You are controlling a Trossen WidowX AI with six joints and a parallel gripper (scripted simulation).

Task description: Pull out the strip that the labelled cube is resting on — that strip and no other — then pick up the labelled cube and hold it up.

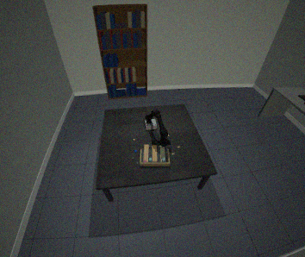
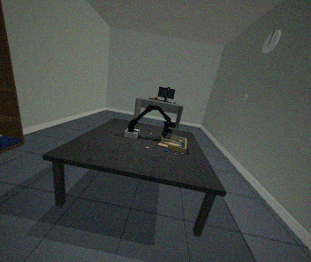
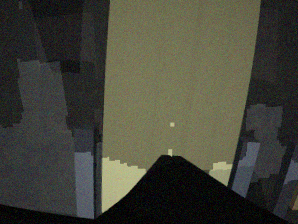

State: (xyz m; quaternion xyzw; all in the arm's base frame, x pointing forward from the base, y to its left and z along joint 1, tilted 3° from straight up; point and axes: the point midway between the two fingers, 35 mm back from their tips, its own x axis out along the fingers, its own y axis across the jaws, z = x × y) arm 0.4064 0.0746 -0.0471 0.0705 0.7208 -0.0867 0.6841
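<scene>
My gripper tip is now 9 cm short of the pale yellow strip and 2 cm to the left of it.
</scene>
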